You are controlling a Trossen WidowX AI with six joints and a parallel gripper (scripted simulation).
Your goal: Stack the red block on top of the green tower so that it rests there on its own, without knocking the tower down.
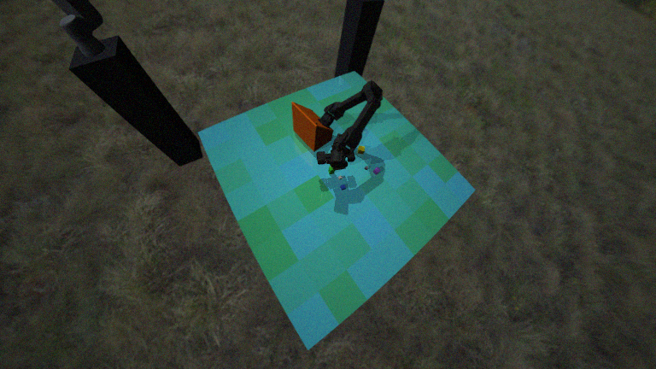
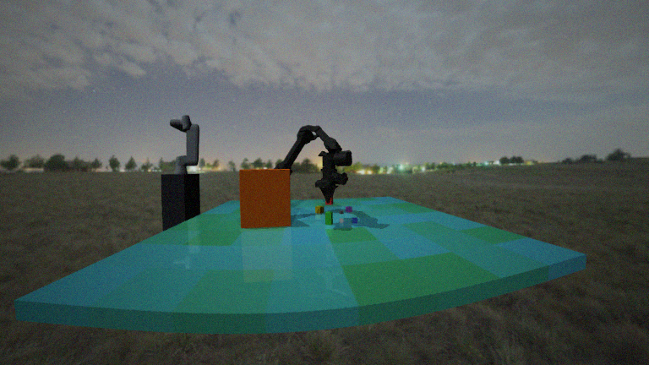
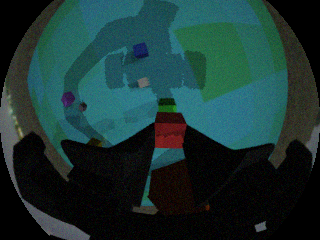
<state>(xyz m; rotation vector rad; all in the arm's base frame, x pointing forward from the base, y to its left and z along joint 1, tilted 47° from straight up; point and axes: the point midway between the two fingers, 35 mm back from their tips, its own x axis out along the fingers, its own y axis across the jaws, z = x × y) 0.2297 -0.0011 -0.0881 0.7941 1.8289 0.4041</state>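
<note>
My gripper tip is 90 mm above the small pale block, 50 mm short of it and 30 mm to the right of it. Also, from my gripper tip: red block: right at my gripper tip; yellow block: 240 mm to the left, 80 mm below, 50 mm behind; blue block: 110 mm ahead, 90 mm below, 10 mm to the left.
</note>
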